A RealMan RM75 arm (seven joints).
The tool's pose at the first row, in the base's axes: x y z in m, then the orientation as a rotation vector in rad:
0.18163, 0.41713, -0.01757, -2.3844, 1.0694, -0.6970
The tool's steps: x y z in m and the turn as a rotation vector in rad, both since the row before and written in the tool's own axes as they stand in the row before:
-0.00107, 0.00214, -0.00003, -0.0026, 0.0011, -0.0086
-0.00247, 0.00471, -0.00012, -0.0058, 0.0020, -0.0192
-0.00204, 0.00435, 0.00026, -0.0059, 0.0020, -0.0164
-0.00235, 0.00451, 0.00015, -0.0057, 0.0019, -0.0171
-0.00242, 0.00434, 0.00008, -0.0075, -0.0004, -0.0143
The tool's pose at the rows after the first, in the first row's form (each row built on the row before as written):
0.17981, 0.41665, -0.01905, -2.3924, 1.0617, -0.7004
0.17571, 0.41563, -0.02228, -2.4103, 1.0443, -0.7074
0.17230, 0.41447, -0.02547, -2.4263, 1.0299, -0.7134
0.16856, 0.41334, -0.02873, -2.4425, 1.0144, -0.7195
0.16484, 0.41228, -0.03185, -2.4586, 1.0022, -0.7211

